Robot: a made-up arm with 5 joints. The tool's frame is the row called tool.
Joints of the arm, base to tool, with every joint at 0 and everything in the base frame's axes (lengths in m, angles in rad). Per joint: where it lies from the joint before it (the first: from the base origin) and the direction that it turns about. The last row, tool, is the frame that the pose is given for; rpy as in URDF.
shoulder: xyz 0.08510 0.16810 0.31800 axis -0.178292 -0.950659 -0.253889
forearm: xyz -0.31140 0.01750 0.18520 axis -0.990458 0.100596 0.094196
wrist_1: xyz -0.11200 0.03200 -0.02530 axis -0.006 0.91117 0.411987
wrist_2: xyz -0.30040 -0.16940 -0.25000 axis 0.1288 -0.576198 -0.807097
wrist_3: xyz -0.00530 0.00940 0.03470 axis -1 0 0
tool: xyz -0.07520 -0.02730 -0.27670 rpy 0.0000 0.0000 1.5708
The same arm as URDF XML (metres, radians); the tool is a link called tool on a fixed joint. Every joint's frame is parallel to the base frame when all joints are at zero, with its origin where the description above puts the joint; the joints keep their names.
<robot name="arm">
  <joint name="tool_fixed" type="fixed">
    <parent link="link5"/>
    <child link="tool"/>
    <origin xyz="-0.0752 -0.0273 -0.2767" rpy="0 0 1.5708"/>
  </joint>
  <joint name="wrist_3" type="continuous">
    <parent link="link4"/>
    <child link="link5"/>
    <origin xyz="-0.0053 0.0094 0.0347" rpy="0 0 0"/>
    <axis xyz="-1 0 0"/>
  </joint>
  <joint name="wrist_2" type="continuous">
    <parent link="link3"/>
    <child link="link4"/>
    <origin xyz="-0.3004 -0.1694 -0.25" rpy="0 0 0"/>
    <axis xyz="0.1288 -0.576198 -0.807097"/>
  </joint>
  <joint name="wrist_1" type="continuous">
    <parent link="link2"/>
    <child link="link3"/>
    <origin xyz="-0.112 0.032 -0.0253" rpy="0 0 0"/>
    <axis xyz="-0.006 0.91117 0.411987"/>
  </joint>
  <joint name="forearm" type="continuous">
    <parent link="link1"/>
    <child link="link2"/>
    <origin xyz="-0.3114 0.0175 0.1852" rpy="0 0 0"/>
    <axis xyz="-0.990458 0.100596 0.094196"/>
  </joint>
  <joint name="shoulder" type="continuous">
    <parent link="base"/>
    <child link="link1"/>
    <origin xyz="0.0851 0.1681 0.318" rpy="0 0 0"/>
    <axis xyz="-0.178292 -0.950659 -0.253889"/>
  </joint>
  <link name="base"/>
  <link name="link1"/>
  <link name="link2"/>
  <link name="link3"/>
  <link name="link4"/>
  <link name="link5"/>
  <link name="tool"/>
</robot>

